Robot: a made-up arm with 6 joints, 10 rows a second.
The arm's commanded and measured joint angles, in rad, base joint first. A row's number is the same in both.
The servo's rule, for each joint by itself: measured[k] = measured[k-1] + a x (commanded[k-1-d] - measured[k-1]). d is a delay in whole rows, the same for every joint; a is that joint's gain. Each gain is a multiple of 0.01, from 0.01 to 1. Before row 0 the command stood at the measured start. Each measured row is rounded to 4 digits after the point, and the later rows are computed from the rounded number. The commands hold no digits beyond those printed.
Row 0, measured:
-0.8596, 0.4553, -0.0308, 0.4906, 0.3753, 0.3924
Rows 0 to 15, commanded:
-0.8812, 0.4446, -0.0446, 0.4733, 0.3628, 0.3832
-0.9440, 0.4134, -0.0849, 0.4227, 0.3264, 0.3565
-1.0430, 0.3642, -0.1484, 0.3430, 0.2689, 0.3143
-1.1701, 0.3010, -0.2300, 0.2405, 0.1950, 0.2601
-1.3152, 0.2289, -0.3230, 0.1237, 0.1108, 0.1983
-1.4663, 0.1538, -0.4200, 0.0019, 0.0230, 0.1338
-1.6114, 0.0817, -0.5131, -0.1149, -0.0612, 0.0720
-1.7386, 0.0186, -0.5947, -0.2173, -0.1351, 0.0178
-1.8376, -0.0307, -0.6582, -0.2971, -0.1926, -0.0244
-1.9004, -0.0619, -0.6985, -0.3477, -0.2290, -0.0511
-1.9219, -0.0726, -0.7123, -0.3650, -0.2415, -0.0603
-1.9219, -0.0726, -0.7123, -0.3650, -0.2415, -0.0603
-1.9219, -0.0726, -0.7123, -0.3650, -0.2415, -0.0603
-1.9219, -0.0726, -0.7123, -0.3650, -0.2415, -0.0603
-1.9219, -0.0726, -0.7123, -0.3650, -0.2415, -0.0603
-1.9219, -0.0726, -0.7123, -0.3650, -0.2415, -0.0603
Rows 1 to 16, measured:
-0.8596, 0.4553, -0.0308, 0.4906, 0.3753, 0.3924
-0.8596, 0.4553, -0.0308, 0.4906, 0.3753, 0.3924
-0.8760, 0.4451, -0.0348, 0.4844, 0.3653, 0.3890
-0.9277, 0.4150, -0.0493, 0.4622, 0.3342, 0.3770
-1.0153, 0.3667, -0.0780, 0.4193, 0.2820, 0.3538
-1.1329, 0.3043, -0.1221, 0.3549, 0.2124, 0.3191
-1.2714, 0.2327, -0.1804, 0.2717, 0.1311, 0.2744
-1.4195, 0.1577, -0.2499, 0.1746, 0.0446, 0.2224
-1.5653, 0.0855, -0.3262, 0.0704, -0.0400, 0.1668
-1.6970, 0.0219, -0.4041, -0.0332, -0.1161, 0.1117
-1.8039, -0.0281, -0.4778, -0.1282, -0.1773, 0.0613
-1.8772, -0.0602, -0.5418, -0.2072, -0.2187, 0.0197
-1.9112, -0.0720, -0.5912, -0.2640, -0.2369, -0.0099
-1.9193, -0.0726, -0.6263, -0.3004, -0.2406, -0.0285
-1.9213, -0.0726, -0.6512, -0.3237, -0.2413, -0.0403
-1.9218, -0.0726, -0.6689, -0.3386, -0.2415, -0.0477
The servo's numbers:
d 2
a 0.76 0.95 0.29 0.36 0.80 0.37

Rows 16 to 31, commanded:
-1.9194, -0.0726, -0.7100, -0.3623, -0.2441, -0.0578
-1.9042, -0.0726, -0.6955, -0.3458, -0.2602, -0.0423
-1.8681, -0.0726, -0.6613, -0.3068, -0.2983, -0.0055
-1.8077, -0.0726, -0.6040, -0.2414, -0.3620, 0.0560
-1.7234, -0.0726, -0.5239, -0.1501, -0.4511, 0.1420
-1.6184, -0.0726, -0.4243, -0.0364, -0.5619, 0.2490
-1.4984, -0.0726, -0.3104, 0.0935, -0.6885, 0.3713
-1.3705, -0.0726, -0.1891, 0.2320, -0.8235, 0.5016
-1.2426, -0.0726, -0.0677, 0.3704, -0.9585, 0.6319
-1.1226, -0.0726, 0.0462, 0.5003, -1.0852, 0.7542
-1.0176, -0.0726, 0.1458, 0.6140, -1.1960, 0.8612
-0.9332, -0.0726, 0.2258, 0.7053, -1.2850, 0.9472
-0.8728, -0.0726, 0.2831, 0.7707, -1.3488, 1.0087
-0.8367, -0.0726, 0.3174, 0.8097, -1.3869, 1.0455
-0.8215, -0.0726, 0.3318, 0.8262, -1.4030, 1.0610
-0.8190, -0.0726, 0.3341, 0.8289, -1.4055, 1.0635
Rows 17 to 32, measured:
-1.9219, -0.0726, -0.6815, -0.3481, -0.2415, -0.0524
-1.9219, -0.0726, -0.6904, -0.3542, -0.2415, -0.0553
-1.9200, -0.0726, -0.6961, -0.3571, -0.2436, -0.0562
-1.9080, -0.0726, -0.6959, -0.3530, -0.2569, -0.0511
-1.8777, -0.0726, -0.6859, -0.3364, -0.2900, -0.0342
-1.8245, -0.0726, -0.6621, -0.3022, -0.3476, -0.0008
-1.7477, -0.0726, -0.6220, -0.2474, -0.4304, 0.0520
-1.6494, -0.0726, -0.5647, -0.1714, -0.5356, 0.1249
-1.5346, -0.0726, -0.4910, -0.0760, -0.6579, 0.2161
-1.4099, -0.0726, -0.4034, 0.0349, -0.7904, 0.3217
-1.2828, -0.0726, -0.3060, 0.1557, -0.9249, 0.4365
-1.1610, -0.0726, -0.2039, 0.2798, -1.0531, 0.5540
-1.0520, -0.0726, -0.1025, 0.4001, -1.1674, 0.6677
-0.9617, -0.0726, -0.0073, 0.5100, -1.2615, 0.7711
-0.8941, -0.0726, 0.0769, 0.6039, -1.3313, 0.8590
-0.8505, -0.0726, 0.1466, 0.6780, -1.3758, 0.9280

